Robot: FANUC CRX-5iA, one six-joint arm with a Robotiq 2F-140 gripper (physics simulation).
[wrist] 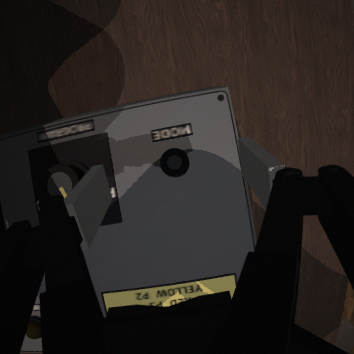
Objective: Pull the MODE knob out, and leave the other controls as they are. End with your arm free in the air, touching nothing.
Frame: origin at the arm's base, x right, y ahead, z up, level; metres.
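Seen in the pictures: gripper, fingertip midpoint: point(172, 169).
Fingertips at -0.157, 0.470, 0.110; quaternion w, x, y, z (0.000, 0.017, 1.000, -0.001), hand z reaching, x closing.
Observation:
Pixels of each thing's middle, then the offset from my fingertips to it, as dx, dy, dz. "pt": a spot on its surface instead.
- MODE knob, body centre: point(174, 161) +0.000, +0.007, -0.042
- MODE label, body centre: point(171, 132) +0.000, -0.006, -0.111
- PROGRAM dial, surface spot: point(62, 181) pt +0.116, +0.010, -0.069
- black plate, surface spot: point(111, 210) pt +0.081, +0.058, -0.085
- yellow label, surface spot: point(170, 294) pt +0.038, +0.158, -0.051
- dark yellowish round control, surface spot: point(34, 329) pt +0.207, +0.167, -0.028
The MODE knob point(174, 162) is a round black knob with a dark grey centre. It stands on the grey panel point(200, 230) below the MODE label point(171, 132), which reads upside down. How far the knob sticks out of the panel cannot be told from this straight-on view. My gripper point(172, 169) is open, with its two grey finger pads wide apart. The knob shows between them in the view, apart from both pads. The left pad overlaps the PROGRAM dial in the view, and the right pad overlaps the panel's right edge.
The PROGRAM dial point(62, 181) with its yellow mark sits on a black plate point(111, 210) at the left. A yellow label point(170, 294) lies at the bottom. A dark yellowish round control point(34, 329) shows at lower left. Brown wood point(200, 40) surrounds the panel.

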